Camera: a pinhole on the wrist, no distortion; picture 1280 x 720 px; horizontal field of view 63.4 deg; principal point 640.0 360.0 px. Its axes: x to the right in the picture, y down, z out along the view. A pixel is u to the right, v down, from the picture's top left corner.
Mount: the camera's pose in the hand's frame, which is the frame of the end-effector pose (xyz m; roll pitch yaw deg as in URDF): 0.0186 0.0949 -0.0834 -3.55 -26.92 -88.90
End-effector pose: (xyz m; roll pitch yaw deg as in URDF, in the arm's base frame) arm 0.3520 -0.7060 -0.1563 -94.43 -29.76 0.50
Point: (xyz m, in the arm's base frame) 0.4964 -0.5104 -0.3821
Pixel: 621.8 293.2
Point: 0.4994 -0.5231 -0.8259
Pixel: outside the picture
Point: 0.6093 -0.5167 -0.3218
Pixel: 607.5 685.2
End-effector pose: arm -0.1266 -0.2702 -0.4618 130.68 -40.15 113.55
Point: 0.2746 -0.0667 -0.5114
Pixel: 788.0 236.0
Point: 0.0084 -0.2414 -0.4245
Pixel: 949.5 192.0
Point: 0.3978 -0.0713 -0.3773
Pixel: 471.7 335.8
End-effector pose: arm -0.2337 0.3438 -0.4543 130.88 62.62 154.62
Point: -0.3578 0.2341 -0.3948
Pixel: behind the camera
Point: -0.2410 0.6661 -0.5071
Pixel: 473.7 646.5
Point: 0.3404 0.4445 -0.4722
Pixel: outside the picture
